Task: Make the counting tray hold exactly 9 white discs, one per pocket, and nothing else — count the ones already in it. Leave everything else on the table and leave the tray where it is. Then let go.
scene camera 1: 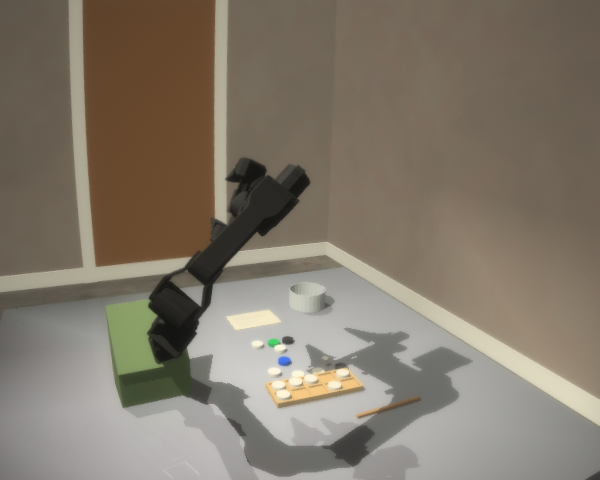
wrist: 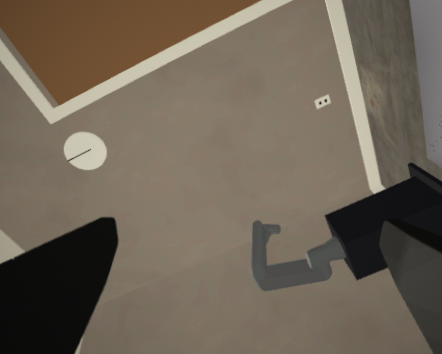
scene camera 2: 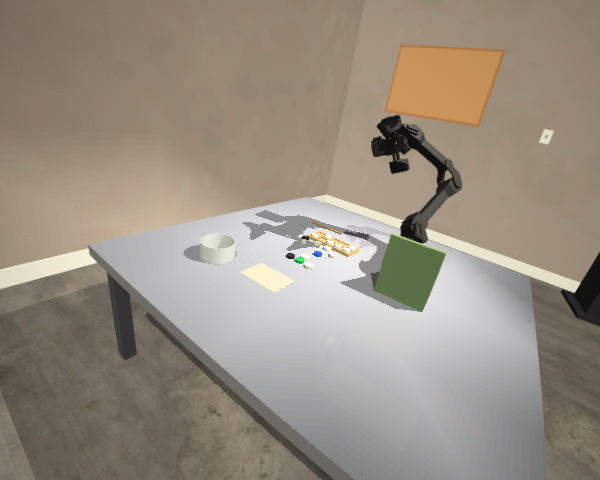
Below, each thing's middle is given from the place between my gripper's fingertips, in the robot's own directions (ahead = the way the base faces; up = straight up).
My hand is 450 mm above the wooden counting tray (scene camera 1: 306, 393), 170 mm short of it and 150 mm to the left of it. Round my hand: cream card (scene camera 2: 274, 281): 460 mm below, 280 mm to the left, 220 mm ahead; then white round bowl (scene camera 1: 305, 297): 430 mm below, 430 mm ahead, 290 mm to the left.
